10 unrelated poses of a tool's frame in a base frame.
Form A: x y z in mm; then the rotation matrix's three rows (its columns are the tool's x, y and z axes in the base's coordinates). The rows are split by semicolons.
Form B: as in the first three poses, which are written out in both.
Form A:
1: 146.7 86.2 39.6; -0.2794 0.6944 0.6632; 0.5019 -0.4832 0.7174; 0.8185 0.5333 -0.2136
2: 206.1 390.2 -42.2; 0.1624 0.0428 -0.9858; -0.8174 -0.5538 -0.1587; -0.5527 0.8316 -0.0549
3: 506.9 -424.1 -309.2; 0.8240 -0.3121 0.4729; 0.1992 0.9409 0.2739; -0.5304 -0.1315 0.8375
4: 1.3 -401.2 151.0; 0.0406 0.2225 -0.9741; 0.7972 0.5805 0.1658; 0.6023 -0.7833 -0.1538
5: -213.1 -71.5 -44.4; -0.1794 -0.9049 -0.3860; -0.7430 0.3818 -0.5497; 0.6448 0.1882 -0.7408
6: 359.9 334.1 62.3; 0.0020 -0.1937 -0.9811; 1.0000 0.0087 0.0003; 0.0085 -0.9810 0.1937
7: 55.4 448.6 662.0; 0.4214 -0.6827 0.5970; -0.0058 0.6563 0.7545; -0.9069 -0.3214 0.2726
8: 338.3 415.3 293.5; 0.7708 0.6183 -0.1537; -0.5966 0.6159 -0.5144; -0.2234 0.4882 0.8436
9: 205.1 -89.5 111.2; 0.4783 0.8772 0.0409; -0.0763 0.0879 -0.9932; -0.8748 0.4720 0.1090
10: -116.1 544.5 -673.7; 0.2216 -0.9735 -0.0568; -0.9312 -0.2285 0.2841; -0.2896 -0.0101 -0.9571
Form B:
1: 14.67 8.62 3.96; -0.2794 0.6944 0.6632; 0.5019 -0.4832 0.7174; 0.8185 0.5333 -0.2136
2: 20.61 39.02 -4.22; 0.1624 0.0428 -0.9858; -0.8174 -0.5538 -0.1587; -0.5527 0.8316 -0.0549
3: 50.69 -42.41 -30.92; 0.8240 -0.3121 0.4729; 0.1992 0.9409 0.2739; -0.5304 -0.1315 0.8375
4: 0.13 -40.12 15.10; 0.0406 0.2225 -0.9741; 0.7972 0.5805 0.1658; 0.6023 -0.7833 -0.1538
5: -21.31 -7.15 -4.44; -0.1794 -0.9049 -0.3860; -0.7430 0.3818 -0.5497; 0.6448 0.1882 -0.7408
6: 35.99 33.41 6.23; 0.0020 -0.1937 -0.9811; 1.0000 0.0087 0.0003; 0.0085 -0.9810 0.1937
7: 5.54 44.86 66.20; 0.4214 -0.6827 0.5970; -0.0058 0.6563 0.7545; -0.9069 -0.3214 0.2726
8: 33.83 41.53 29.35; 0.7708 0.6183 -0.1537; -0.5966 0.6159 -0.5144; -0.2234 0.4882 0.8436
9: 20.51 -8.95 11.12; 0.4783 0.8772 0.0409; -0.0763 0.0879 -0.9932; -0.8748 0.4720 0.1090
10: -11.61 54.45 -67.37; 0.2216 -0.9735 -0.0568; -0.9312 -0.2285 0.2841; -0.2896 -0.0101 -0.9571
